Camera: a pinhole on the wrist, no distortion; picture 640 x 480 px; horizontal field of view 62.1 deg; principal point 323.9 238.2 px. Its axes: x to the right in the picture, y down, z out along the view. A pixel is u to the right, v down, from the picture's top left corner.
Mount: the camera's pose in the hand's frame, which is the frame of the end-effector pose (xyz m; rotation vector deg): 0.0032 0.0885 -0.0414 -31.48 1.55 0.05
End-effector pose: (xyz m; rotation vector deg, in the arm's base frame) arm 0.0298 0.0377 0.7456 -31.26 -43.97 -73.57
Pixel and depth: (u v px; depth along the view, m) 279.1 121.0 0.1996
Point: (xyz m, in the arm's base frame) 0.1500 0.1890 0.8456
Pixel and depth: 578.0 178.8 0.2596
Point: 0.1982 0.1369 0.9822
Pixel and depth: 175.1 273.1 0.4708
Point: 0.3015 0.4470 0.8992
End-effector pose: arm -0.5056 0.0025 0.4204 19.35 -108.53 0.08
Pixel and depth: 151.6 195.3 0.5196
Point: -0.9304 0.2784 0.1856
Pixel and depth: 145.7 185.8 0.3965
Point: -0.8266 0.2292 0.2424
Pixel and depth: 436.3 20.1 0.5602
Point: -1.1013 0.0555 0.3865
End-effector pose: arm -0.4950 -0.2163 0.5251 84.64 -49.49 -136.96
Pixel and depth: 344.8 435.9 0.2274
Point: -0.6332 -0.4098 0.7080
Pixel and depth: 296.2 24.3 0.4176
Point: -0.8626 -0.1955 0.7564
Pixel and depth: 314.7 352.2 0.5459
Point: -0.8745 -0.4671 0.9112
